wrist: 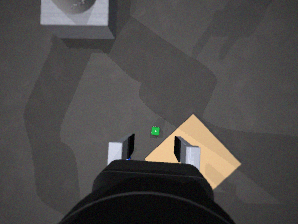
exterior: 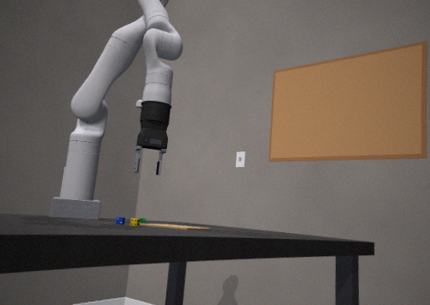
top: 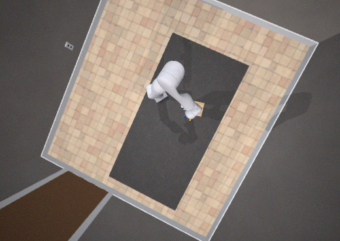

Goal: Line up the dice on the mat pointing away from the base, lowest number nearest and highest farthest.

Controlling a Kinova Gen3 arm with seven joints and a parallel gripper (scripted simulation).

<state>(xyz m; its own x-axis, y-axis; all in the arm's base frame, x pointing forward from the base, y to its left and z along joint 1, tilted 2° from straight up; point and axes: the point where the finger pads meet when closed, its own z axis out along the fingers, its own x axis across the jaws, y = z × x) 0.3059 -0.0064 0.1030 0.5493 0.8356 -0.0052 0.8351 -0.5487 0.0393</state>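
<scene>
The green die lies 14 cm below my hand. From my hand the other things lie so: blue die 14 cm below, 8 cm to the right, 2 cm ahead; then mat 15 cm below, 9 cm ahead, 4 cm to the left; then yellow die 14 cm below, 10 cm to the right, 9 cm ahead.
</scene>
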